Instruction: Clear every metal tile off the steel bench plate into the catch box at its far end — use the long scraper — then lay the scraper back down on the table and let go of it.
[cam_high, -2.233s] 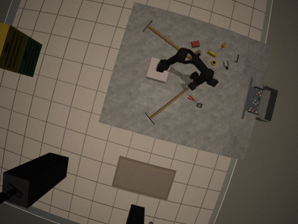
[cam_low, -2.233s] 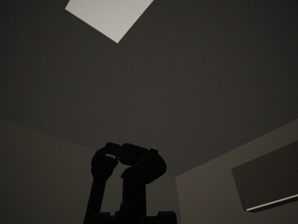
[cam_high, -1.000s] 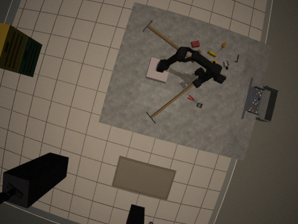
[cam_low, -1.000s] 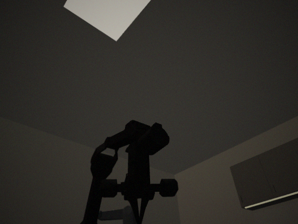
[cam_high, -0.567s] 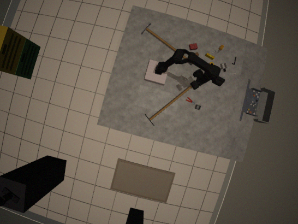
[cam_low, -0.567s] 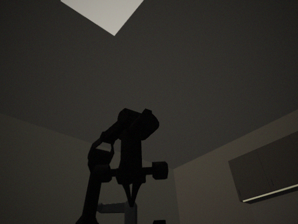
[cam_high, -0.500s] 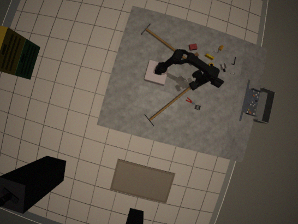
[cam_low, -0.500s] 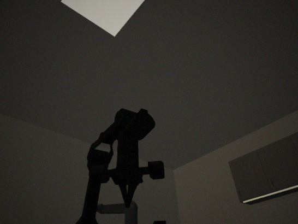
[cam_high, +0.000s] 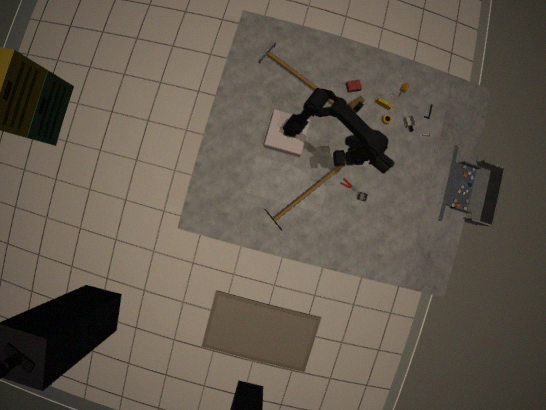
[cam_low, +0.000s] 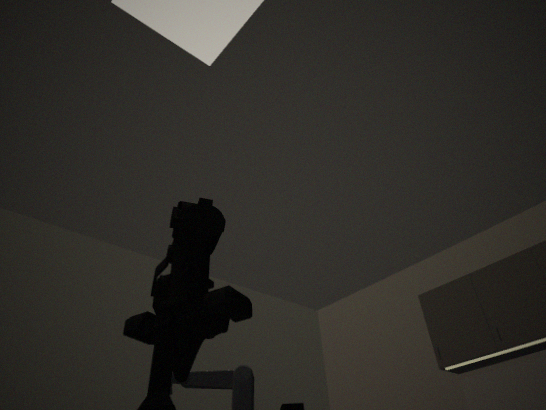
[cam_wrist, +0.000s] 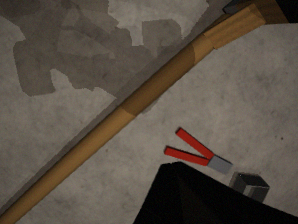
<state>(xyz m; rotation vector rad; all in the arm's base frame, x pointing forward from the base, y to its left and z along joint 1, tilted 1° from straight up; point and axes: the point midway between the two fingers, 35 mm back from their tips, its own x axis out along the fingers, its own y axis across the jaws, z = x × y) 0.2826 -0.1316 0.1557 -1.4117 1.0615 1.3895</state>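
Right now the long scraper is 120 mm below my gripper tip, 110 mm to the right of it and 90 mm behind it. Round my gripper tip: yellow ring 330 mm to the left, 230 mm ahead, 170 mm below; then brown block 380 mm to the left, 170 mm below, 40 mm ahead; then small box 170 mm below, 170 mm ahead, 120 mm to the right.
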